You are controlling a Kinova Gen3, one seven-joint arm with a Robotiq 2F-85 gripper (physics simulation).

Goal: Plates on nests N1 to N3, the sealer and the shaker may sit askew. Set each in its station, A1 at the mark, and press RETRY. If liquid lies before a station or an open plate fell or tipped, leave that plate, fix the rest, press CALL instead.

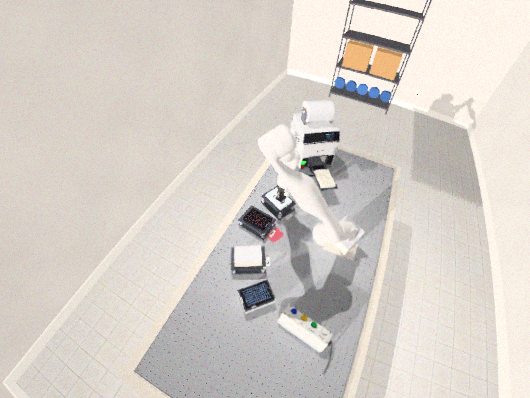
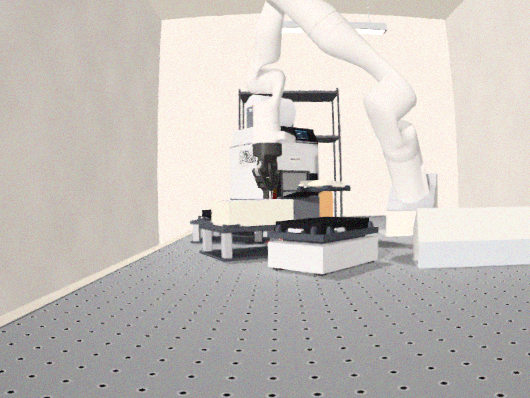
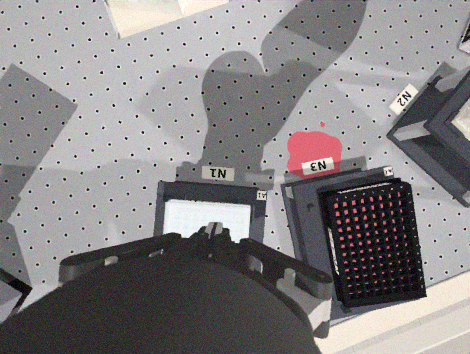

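My gripper (image 1: 281,199) (image 2: 268,195) (image 3: 215,232) is shut and empty, low over the pale plate (image 1: 286,204) (image 3: 187,215) on nest N1 (image 3: 258,215); whether the tips touch it cannot be told. The black plate with red wells (image 1: 257,220) (image 3: 372,245) sits offset towards one side of nest N3 (image 3: 305,220). Red liquid (image 1: 275,235) (image 3: 314,150) lies before N3, around its label. A cream lidded plate (image 1: 248,256) (image 2: 252,212) is on N2. The shaker (image 1: 258,311) (image 2: 295,257) bears a black plate with blue wells (image 1: 256,295). The sealer (image 1: 314,148) has a cream plate (image 1: 325,178) (image 2: 324,185) on its tray.
The button box (image 1: 302,332) (image 2: 467,225) stands beyond the shaker, with blue (image 1: 294,311), yellow (image 1: 304,318) and green (image 1: 314,325) buttons. The arm base (image 1: 345,240) (image 2: 412,202) stands across from the nests. A shelf unit (image 1: 377,42) is at the back wall.
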